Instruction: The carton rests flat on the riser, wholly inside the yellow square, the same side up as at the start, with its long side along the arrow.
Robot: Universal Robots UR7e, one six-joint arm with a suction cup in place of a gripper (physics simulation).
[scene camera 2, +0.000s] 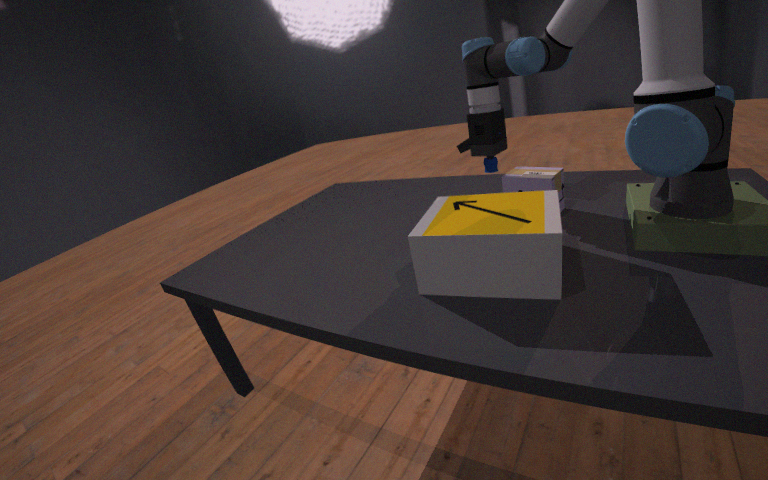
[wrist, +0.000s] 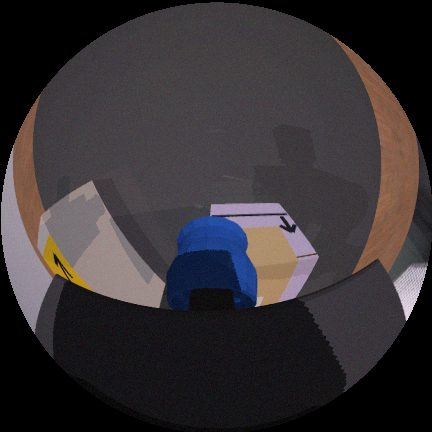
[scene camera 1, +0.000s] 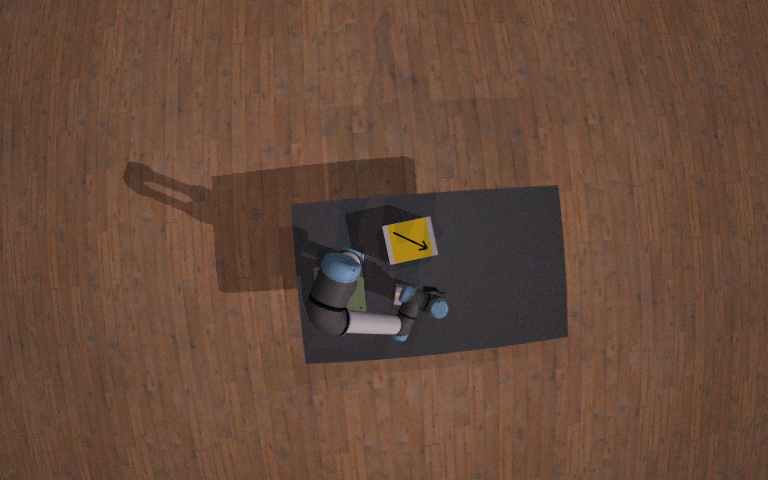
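The lilac carton (scene camera 1: 398, 295) (scene camera 2: 530, 183) (wrist: 299, 241) stands upright on the table behind the riser in scene camera 2, with tan tape and a pale label on top. The arm hides part of it in scene camera 1. The white riser (scene camera 1: 386, 246) (scene camera 2: 489, 266) (wrist: 127, 262) has a yellow square (scene camera 1: 402, 253) (scene camera 2: 481, 225) (wrist: 49, 247) on top with a black arrow (scene camera 1: 410, 240) (scene camera 2: 492, 212) (wrist: 62, 266). My blue suction cup (scene camera 2: 490, 165) (wrist: 212, 265) is open and holds nothing. It hangs beside the carton in scene camera 2, near its top height, and covers part of it in the wrist view.
The dark table (scene camera 1: 498, 254) (scene camera 2: 294, 254) (wrist: 215, 100) carries everything. The arm's green base plate (scene camera 1: 357, 297) (scene camera 2: 696, 234) lies at the table's left in scene camera 1. The riser stands between the carton and the table's near edge in scene camera 2.
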